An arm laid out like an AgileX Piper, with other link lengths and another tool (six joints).
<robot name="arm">
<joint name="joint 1" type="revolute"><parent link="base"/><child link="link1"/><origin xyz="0 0 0.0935" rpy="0 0 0"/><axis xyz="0 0 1"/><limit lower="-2.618" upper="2.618"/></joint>
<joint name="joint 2" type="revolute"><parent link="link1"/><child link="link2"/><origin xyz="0 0 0" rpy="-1.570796 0 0"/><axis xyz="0 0 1"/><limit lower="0" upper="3.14"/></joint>
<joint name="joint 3" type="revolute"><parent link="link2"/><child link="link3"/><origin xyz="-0.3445 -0.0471 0" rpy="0 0 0"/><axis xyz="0 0 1"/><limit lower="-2.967" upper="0"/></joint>
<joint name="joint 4" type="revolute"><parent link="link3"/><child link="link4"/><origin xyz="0.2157 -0.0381 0" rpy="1.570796 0 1.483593"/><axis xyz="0 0 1"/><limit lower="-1.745" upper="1.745"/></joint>
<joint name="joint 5" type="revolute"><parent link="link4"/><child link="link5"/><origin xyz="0 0 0" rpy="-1.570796 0 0"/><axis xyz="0 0 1"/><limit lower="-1.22" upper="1.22"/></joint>
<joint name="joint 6" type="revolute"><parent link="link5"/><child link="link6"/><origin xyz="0 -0.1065 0" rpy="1.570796 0 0"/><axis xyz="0 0 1"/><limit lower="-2.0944" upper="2.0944"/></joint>
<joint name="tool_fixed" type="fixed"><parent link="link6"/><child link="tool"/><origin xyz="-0.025 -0.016 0.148" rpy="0 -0.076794 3.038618"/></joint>
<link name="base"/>
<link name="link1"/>
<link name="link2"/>
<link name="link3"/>
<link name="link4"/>
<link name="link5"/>
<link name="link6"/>
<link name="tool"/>
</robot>
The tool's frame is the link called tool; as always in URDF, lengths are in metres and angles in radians.
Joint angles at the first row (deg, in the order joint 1, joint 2, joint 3, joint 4, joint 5, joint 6):
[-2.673, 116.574, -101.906, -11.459, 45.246, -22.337]
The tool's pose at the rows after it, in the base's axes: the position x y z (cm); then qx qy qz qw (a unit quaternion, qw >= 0):
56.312 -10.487 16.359 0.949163 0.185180 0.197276 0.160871
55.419 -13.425 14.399 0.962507 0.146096 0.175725 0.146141
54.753 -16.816 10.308 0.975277 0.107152 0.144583 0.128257
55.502 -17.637 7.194 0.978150 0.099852 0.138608 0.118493
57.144 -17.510 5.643 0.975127 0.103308 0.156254 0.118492
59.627 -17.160 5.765 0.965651 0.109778 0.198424 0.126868
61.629 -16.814 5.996 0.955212 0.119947 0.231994 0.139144
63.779 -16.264 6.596 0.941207 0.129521 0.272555 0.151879
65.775 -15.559 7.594 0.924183 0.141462 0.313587 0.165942
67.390 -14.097 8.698 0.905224 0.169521 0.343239 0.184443
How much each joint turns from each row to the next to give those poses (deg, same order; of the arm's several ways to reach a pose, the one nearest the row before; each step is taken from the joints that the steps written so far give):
[-3.943, 0.042, 0.000, 0.726, 3.993, 3.406]
[-3.422, 1.615, -0.051, 1.579, 1.105, 0.820]
[-3.918, 4.079, 0.005, 1.510, -0.255, 0.502]
[-1.024, 3.642, 0.001, 1.010, -2.686, -0.249]
[0.199, 2.457, 0.000, 0.573, -4.388, -0.227]
[0.537, 1.471, -0.238, 0.565, -6.199, -0.403]
[0.633, 1.248, -0.176, -0.467, -5.271, -0.197]
[0.735, 1.163, -0.001, -0.492, -6.206, -0.002]
[0.778, 0.922, 0.000, -0.871, -6.151, 0.002]
[1.392, 0.539, -0.084, -2.657, -4.588, -0.001]

